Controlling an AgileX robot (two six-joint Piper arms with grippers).
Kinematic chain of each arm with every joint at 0, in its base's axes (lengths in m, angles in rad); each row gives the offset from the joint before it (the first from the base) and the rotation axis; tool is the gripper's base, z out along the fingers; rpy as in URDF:
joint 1: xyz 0 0 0.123 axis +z
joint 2: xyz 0 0 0 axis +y
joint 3: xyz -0.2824 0 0.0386 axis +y
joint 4: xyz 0.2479 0 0.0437 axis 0.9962 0 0.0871
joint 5: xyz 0 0 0 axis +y
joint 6: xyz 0.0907 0 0.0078 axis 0.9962 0 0.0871
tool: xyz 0 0 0 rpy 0 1.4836 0
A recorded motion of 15 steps. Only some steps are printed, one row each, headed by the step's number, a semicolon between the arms.
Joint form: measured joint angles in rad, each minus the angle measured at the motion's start. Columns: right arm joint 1, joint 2, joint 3, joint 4, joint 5, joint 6; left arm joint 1, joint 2, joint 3, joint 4, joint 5, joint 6.
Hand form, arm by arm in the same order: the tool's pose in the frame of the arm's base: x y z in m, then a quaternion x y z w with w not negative. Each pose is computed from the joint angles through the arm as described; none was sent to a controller.
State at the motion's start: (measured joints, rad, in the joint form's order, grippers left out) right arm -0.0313 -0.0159 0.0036 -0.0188 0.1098 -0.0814; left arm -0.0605 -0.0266 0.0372 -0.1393 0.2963 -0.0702
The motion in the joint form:
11: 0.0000 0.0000 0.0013 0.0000 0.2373 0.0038; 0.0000 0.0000 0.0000 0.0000 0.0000 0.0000
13: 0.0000 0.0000 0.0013 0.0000 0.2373 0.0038; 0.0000 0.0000 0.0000 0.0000 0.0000 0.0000
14: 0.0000 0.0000 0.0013 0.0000 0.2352 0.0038; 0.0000 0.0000 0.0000 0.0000 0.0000 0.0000
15: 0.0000 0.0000 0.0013 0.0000 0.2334 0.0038; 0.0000 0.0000 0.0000 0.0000 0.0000 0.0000
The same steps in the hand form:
11: 0.0526 -0.0022 0.1810 -0.02329 0.78905 -0.04135 0.61249; 0.0535 -0.0070 0.1754 -0.04301 0.77827 -0.09809 0.61872
13: 0.0526 -0.0022 0.1810 -0.02329 0.78905 -0.04135 0.61249; 0.0535 -0.0070 0.1754 -0.04301 0.77827 -0.09809 0.61872
14: 0.0526 -0.0022 0.1812 -0.02328 0.78840 -0.04139 0.61332; 0.0535 -0.0070 0.1754 -0.04301 0.77827 -0.09809 0.61872
15: 0.0527 -0.0022 0.1813 -0.02327 0.78785 -0.04142 0.61403; 0.0535 -0.0070 0.1754 -0.04301 0.77827 -0.09809 0.61872

